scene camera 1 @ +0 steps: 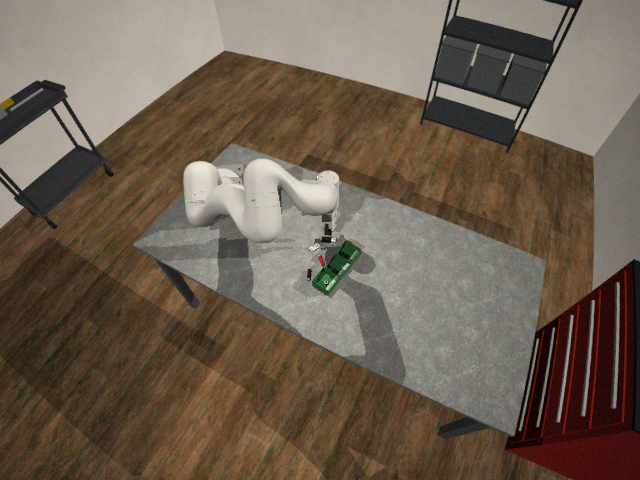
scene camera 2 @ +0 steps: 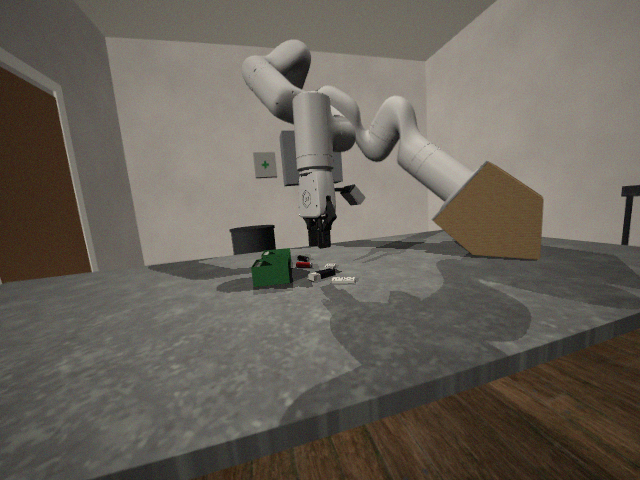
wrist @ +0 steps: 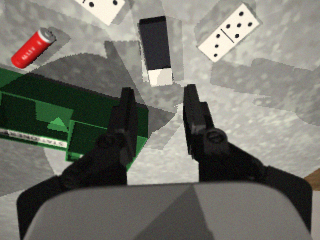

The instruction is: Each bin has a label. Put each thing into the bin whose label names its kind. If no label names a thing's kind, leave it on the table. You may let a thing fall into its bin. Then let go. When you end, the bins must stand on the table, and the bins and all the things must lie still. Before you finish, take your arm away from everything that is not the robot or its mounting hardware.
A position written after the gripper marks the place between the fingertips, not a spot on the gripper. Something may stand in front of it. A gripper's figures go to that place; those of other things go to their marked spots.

The gripper [scene camera 2: 319, 246] is 58 cm from the lens. A bin [scene camera 2: 274, 267] is 56 cm from the lens.
